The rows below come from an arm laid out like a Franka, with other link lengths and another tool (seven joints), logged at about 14 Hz.
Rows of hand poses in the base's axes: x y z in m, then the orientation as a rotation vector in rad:
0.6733, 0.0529, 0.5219, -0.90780, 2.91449, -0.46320
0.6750, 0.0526, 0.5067, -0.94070, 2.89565, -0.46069
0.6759, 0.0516, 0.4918, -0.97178, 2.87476, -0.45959
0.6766, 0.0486, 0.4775, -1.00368, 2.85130, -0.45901
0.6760, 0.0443, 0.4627, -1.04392, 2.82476, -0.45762
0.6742, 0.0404, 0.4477, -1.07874, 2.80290, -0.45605
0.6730, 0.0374, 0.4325, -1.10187, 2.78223, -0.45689
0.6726, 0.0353, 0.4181, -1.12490, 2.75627, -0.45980
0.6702, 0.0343, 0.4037, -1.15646, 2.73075, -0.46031
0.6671, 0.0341, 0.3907, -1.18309, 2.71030, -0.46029
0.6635, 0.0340, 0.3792, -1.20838, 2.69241, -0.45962
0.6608, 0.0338, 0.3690, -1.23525, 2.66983, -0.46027
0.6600, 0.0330, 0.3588, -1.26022, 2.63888, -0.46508
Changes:
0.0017, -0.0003, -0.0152, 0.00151, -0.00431, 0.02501
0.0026, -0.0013, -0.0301, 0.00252, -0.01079, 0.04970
0.0033, -0.0043, -0.0444, 0.00339, -0.01882, 0.07580
0.0027, -0.0086, -0.0592, 0.00420, -0.02560, 0.10780
0.0009, -0.0125, -0.0742, 0.00478, -0.02993, 0.13519
-0.0003, -0.0155, -0.0894, 0.00483, -0.03795, 0.15561
-0.0007, -0.0176, -0.1038, 0.00425, -0.05042, 0.17794
-0.0031, -0.0186, -0.1182, 0.00400, -0.05821, 0.20506
-0.0062, -0.0188, -0.1312, 0.00380, -0.06346, 0.22763
-0.0098, -0.0189, -0.1427, 0.00370, -0.06680, 0.24853
-0.0125, -0.0191, -0.1529, 0.00312, -0.07313, 0.27213
-0.0133, -0.0199, -0.1631, 0.00108, -0.08728, 0.29796

